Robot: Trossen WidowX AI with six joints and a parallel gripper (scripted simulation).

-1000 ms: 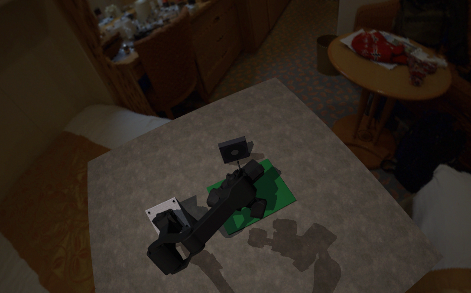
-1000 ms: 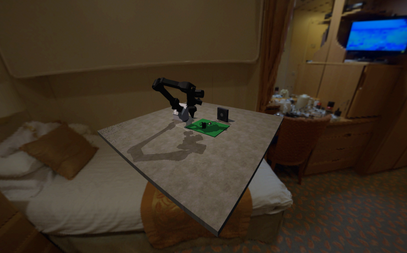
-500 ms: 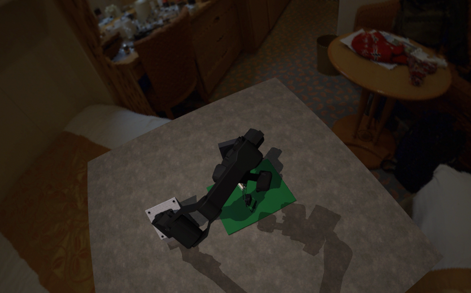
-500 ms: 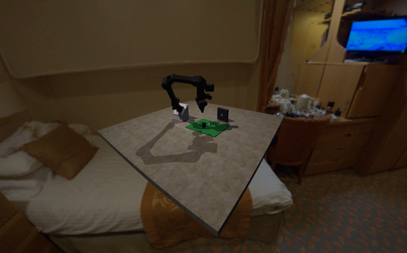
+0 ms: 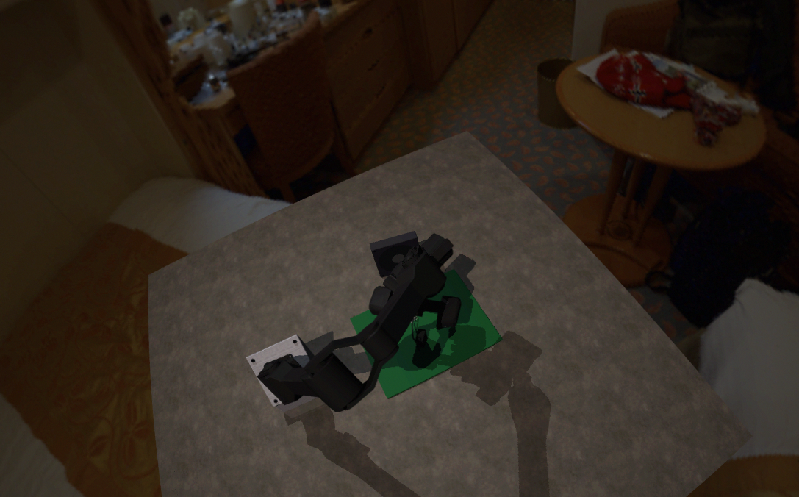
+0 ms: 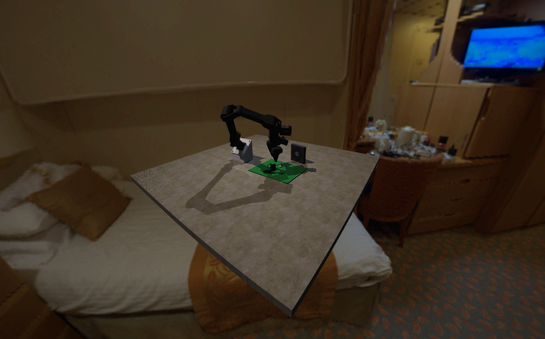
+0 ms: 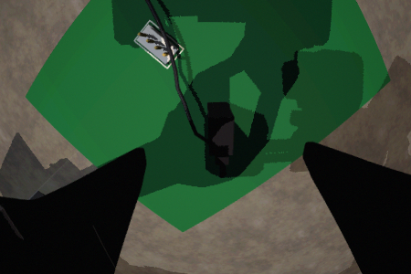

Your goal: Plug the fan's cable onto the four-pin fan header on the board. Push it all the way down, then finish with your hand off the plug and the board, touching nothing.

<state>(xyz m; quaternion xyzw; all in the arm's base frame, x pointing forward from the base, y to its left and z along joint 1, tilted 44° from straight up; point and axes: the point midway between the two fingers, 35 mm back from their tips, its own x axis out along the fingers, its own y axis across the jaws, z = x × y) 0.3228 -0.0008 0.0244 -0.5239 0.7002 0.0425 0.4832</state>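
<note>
The black plug lies 10 mm behind my gripper tip, 10 mm to the right of it and 60 mm below it. The rest, counted from my gripper tip: white four-pin header 80 mm to the left, 80 mm below; then black fan 40 mm ahead, 210 mm to the left, 20 mm below; then green board 10 mm ahead, 20 mm to the left, 90 mm below.
</note>
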